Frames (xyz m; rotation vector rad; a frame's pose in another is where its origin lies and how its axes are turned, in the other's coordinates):
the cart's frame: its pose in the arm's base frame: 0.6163 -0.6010 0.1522 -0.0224 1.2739 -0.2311
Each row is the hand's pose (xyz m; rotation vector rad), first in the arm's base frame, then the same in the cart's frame.
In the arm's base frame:
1: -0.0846 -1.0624 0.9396 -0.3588 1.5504 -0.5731
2: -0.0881 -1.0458 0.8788 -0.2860 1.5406 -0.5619
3: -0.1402 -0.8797 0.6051 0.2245 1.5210 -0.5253
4: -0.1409 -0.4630 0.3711 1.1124 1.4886 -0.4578
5: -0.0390 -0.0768 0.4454 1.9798 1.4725 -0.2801
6: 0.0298 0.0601 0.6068 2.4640 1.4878 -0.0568
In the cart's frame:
1: -0.8497 -0.6760 -0.3810 -0.0872 0.2818 -0.4410
2: -0.7963 -0.6515 -0.4042 -0.0401 0.2734 -0.3936
3: -0.5826 -0.4581 -0.5529 0.3091 0.2967 -0.0939
4: -0.4386 -0.0175 -0.6691 0.9102 0.4598 0.4095
5: -0.5520 0.3652 -0.5933 1.4129 0.7856 0.9368
6: -0.7109 0.4865 -0.4956 1.6041 1.0679 1.2824

